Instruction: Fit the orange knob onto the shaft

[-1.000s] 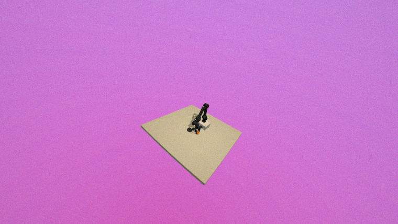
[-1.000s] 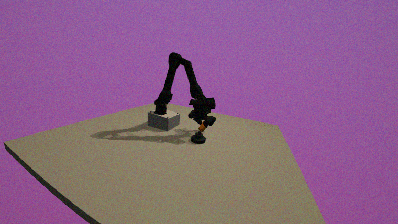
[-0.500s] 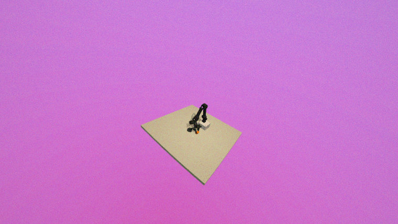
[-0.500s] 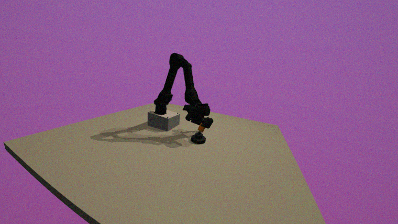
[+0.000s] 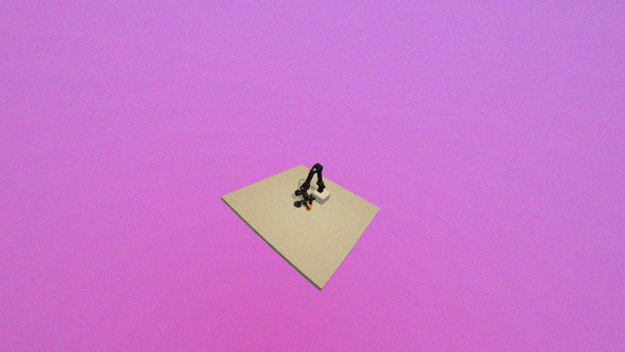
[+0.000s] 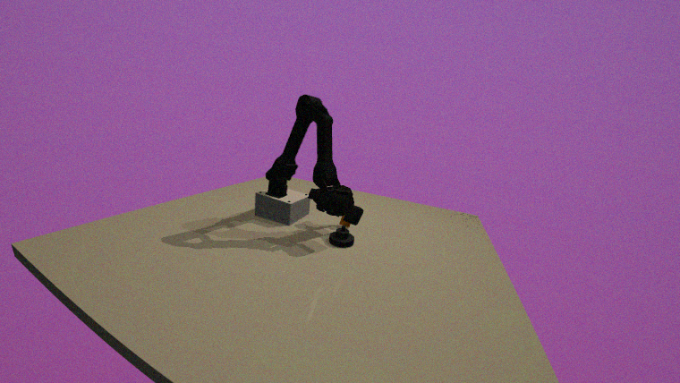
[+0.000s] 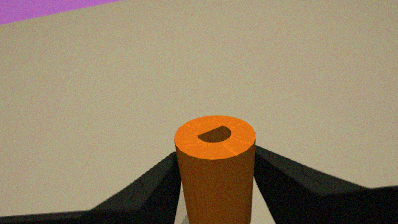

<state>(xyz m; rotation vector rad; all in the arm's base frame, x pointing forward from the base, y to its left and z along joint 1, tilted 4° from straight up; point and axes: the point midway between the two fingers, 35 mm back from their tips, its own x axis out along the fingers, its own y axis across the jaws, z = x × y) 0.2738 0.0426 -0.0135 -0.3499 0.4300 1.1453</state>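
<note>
Right now my gripper tip is 10 mm to the left of the orange knob and 10 mm above it. The rest, counted from my gripper tip: round dark pedestal: 140 mm to the right, 20 mm ahead, 10 mm below.
</note>
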